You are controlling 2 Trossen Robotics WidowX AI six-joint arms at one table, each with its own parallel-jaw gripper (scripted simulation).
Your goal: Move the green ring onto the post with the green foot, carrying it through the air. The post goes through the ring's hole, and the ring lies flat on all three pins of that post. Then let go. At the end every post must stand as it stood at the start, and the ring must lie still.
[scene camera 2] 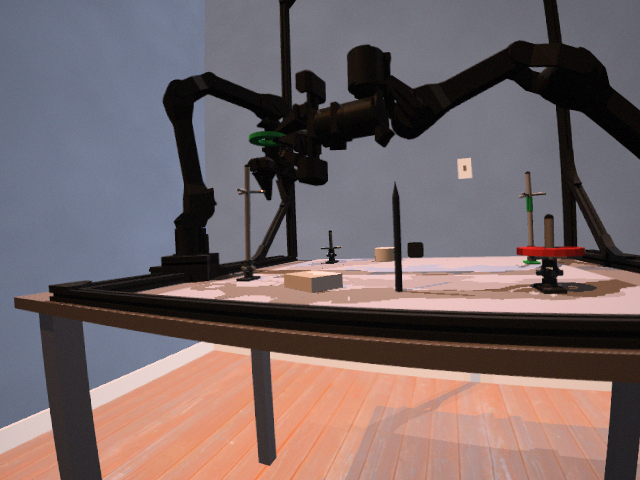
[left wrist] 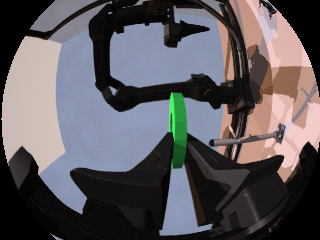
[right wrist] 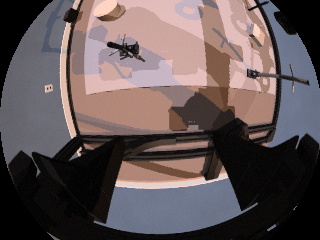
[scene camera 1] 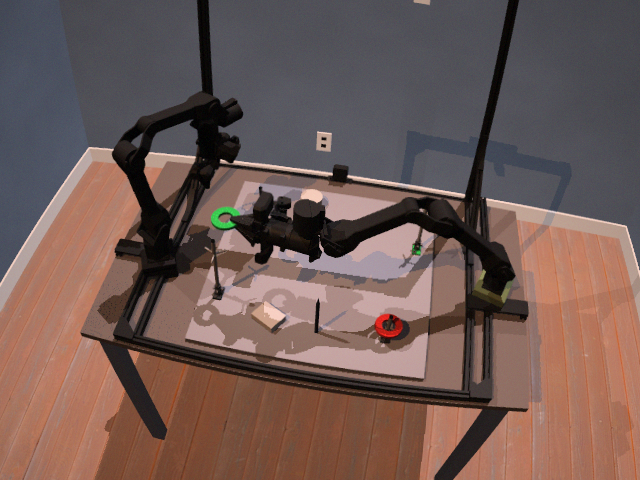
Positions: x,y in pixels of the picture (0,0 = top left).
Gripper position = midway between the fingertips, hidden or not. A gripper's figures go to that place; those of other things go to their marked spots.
My left gripper (scene camera 2: pixel 273 138) is 0.59 m from the lens. My right gripper (scene camera 2: pixel 277 201): 0.84 m from the lens. A white block (scene camera 2: pixel 312 281) is 0.41 m from the lens. A black spike (scene camera 2: pixel 395 198) is 0.40 m from the lens.
